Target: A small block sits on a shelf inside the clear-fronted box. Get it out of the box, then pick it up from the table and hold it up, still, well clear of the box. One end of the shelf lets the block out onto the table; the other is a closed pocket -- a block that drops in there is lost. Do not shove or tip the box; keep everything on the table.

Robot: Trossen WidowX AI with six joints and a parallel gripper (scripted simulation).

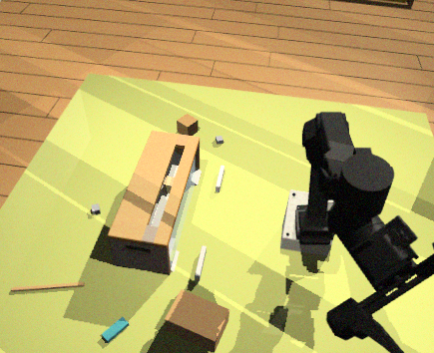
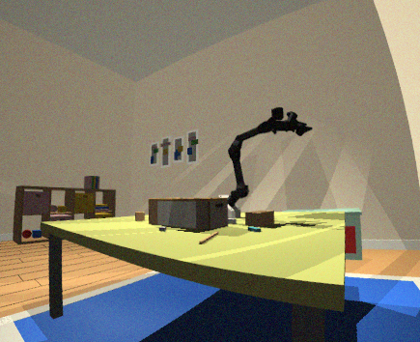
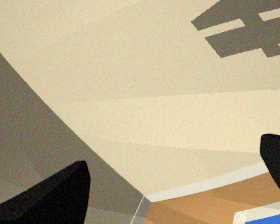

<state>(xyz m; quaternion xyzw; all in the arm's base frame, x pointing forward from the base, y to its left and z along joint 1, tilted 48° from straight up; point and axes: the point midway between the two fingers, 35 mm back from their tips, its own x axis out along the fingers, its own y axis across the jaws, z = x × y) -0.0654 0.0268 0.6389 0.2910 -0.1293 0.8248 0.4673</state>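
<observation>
My gripper tip is 37 cm short of the small brown block, 61 cm to the left of it and 43 cm above it. The rest, counted from my gripper tip: wooden stick (65 cm ahead, 34 cm to the right, 51 cm below); then brown box (28 cm ahead, 26 cm to the right, 49 cm below); then teal block (47 cm ahead, 24 cm to the right, 51 cm below).
</observation>
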